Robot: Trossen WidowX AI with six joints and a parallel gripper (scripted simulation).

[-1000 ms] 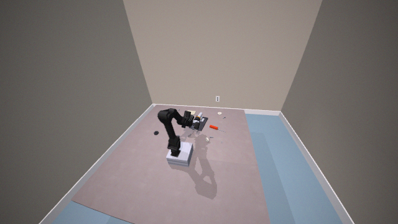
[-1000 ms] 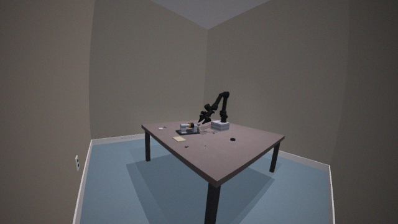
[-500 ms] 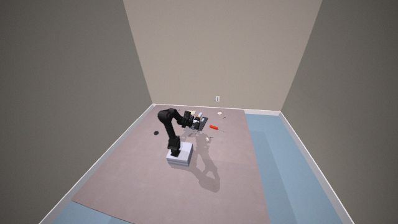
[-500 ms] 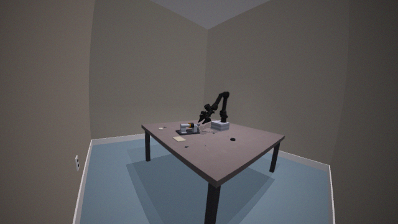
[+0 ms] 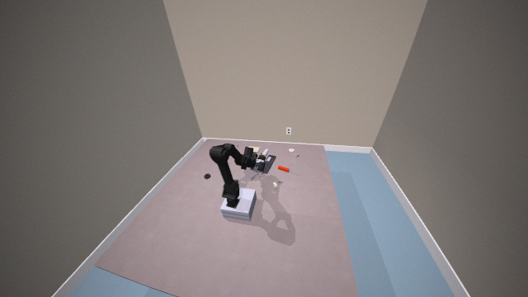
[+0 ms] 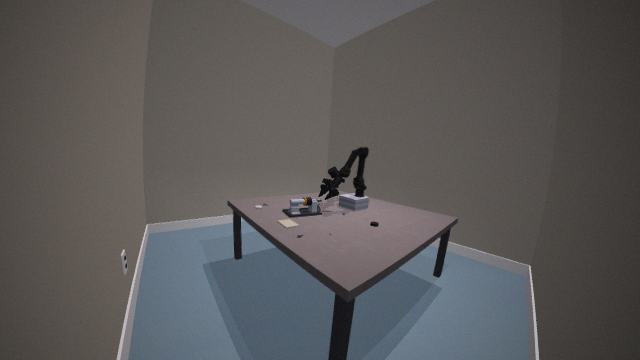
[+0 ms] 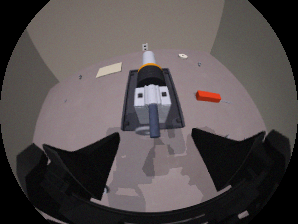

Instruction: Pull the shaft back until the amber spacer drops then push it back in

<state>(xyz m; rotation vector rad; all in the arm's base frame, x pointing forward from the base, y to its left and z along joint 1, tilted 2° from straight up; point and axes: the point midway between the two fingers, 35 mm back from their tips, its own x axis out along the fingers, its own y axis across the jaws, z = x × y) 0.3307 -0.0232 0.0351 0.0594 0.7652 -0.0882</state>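
Now: gripper tip 90 mm short of the blue-grey shaft, 10 mm to the left of it and 20 mm above it. Round my gripper tip: tan pad (330 mm ahead, 150 mm to the left, 90 mm below); then amber spacer (130 mm ahead, 10 mm to the right, 20 mm below); then black spacer (90 mm ahead, 10 mm to the right, 20 mm below).
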